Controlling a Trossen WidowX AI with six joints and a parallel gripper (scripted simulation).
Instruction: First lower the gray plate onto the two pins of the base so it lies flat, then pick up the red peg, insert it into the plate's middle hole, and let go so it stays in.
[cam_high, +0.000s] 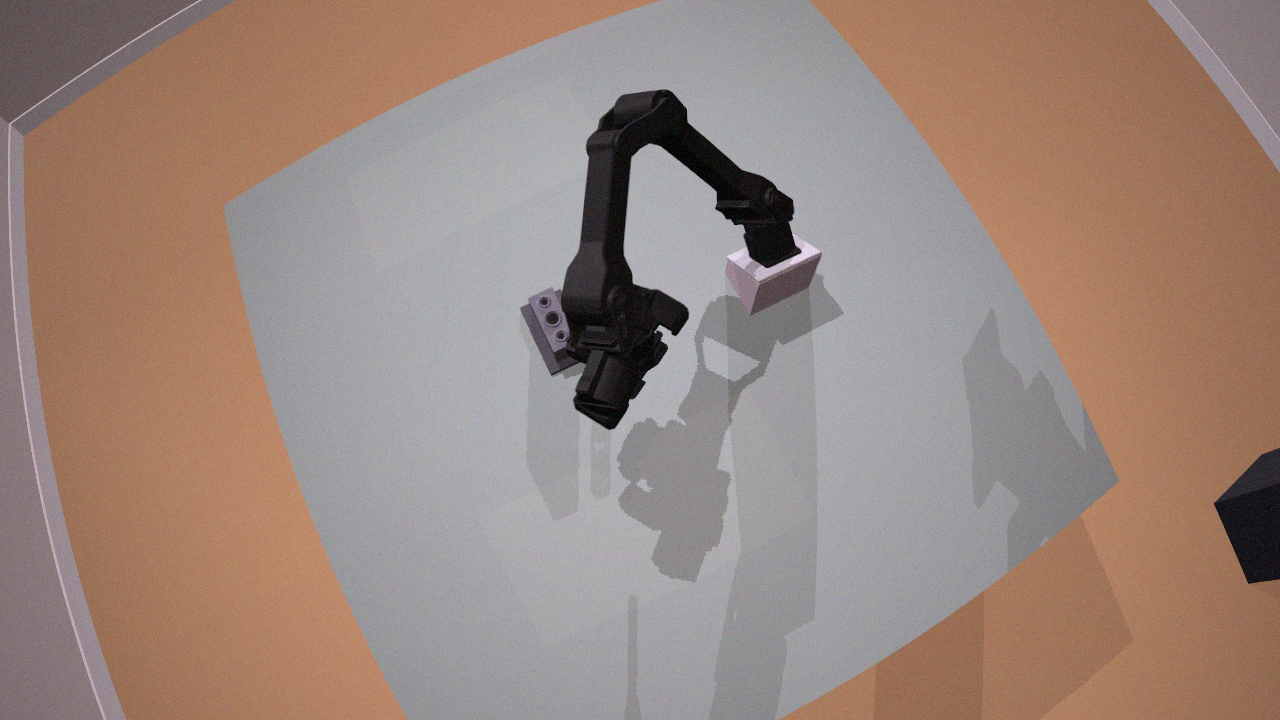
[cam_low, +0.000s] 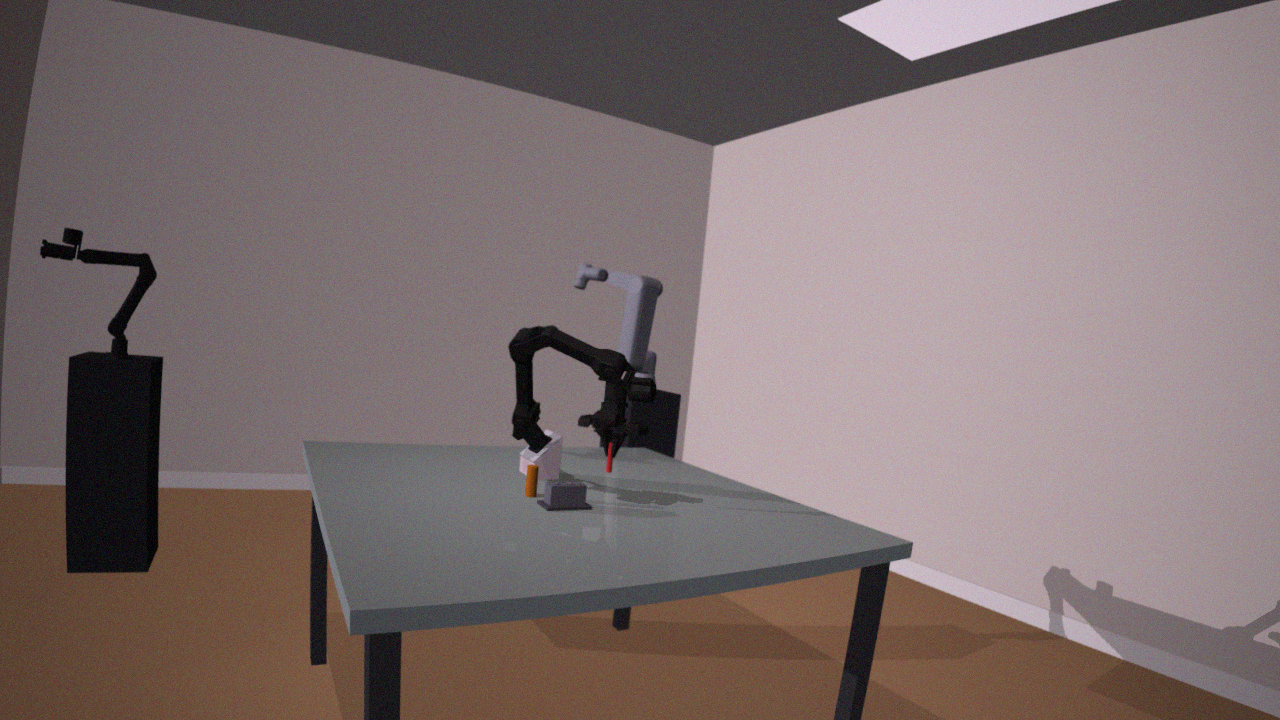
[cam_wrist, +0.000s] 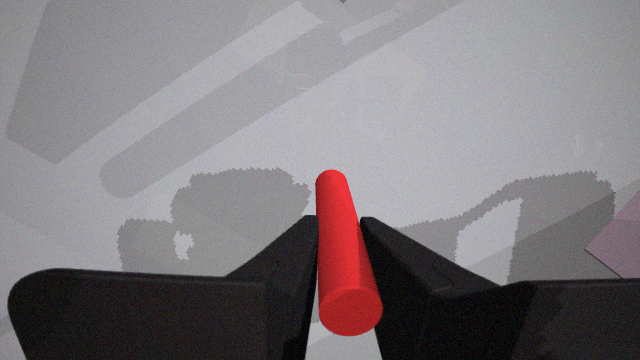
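My gripper tip is now 60 mm short of the gray plate, 150 mm to the left of it and 70 mm above it. The rest, counted from my gripper tip: base: 60 mm ahead, 150 mm to the right, 110 mm below; orange cylinder: 50 mm behind, 200 mm to the right, 70 mm below; red peg: right at my gripper tip.
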